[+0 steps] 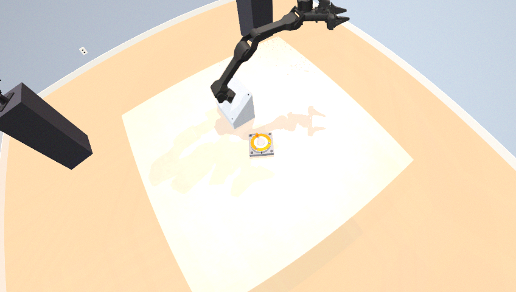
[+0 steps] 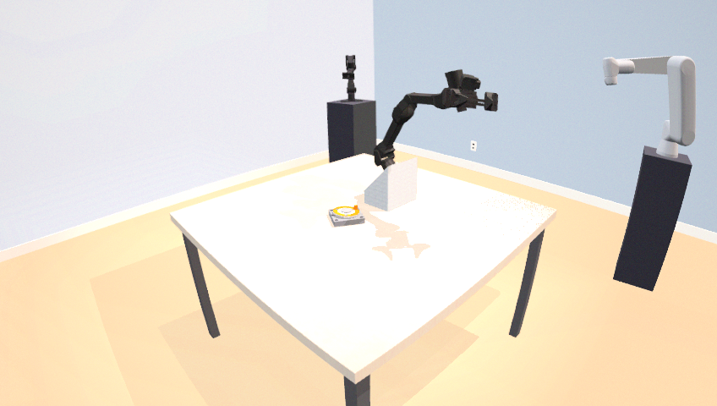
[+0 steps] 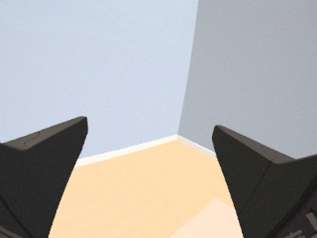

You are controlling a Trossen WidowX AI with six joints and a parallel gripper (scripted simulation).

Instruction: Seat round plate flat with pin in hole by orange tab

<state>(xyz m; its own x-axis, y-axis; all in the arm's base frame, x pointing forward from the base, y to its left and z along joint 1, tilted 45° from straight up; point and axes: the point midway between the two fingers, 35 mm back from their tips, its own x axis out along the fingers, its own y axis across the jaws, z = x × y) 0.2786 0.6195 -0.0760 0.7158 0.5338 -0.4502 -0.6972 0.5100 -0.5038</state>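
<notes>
Right now the square grey base is 54 cm to the right of my gripper tip, 51 cm below it and 2 cm ahead of it.
</notes>
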